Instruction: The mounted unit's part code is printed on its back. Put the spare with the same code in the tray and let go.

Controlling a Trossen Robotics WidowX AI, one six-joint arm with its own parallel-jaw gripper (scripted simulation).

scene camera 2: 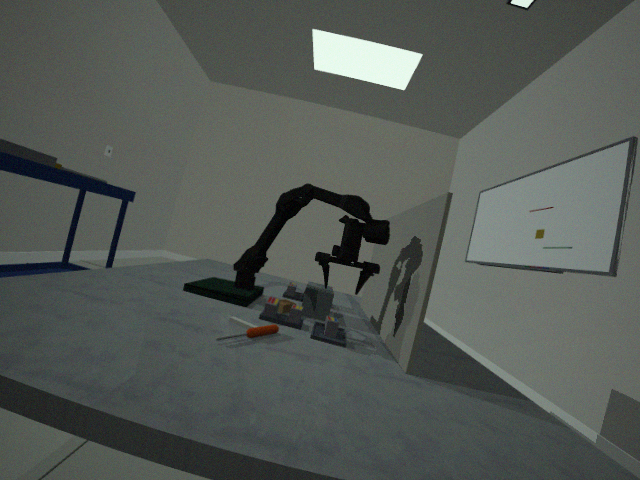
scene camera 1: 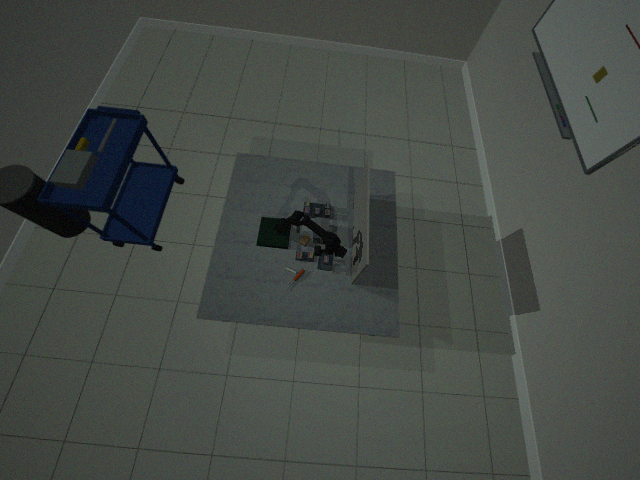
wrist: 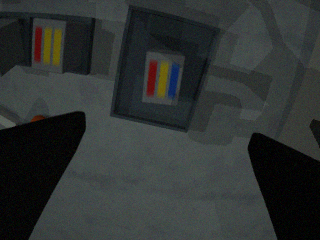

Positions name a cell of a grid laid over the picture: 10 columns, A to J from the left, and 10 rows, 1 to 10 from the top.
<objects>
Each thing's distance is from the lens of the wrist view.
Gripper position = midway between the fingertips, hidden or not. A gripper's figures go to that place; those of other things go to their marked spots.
my gripper (wrist: F6): 0.10 m
spare (wrist: F3): 0.17 m
spare (wrist: B2): 0.19 m
</objects>
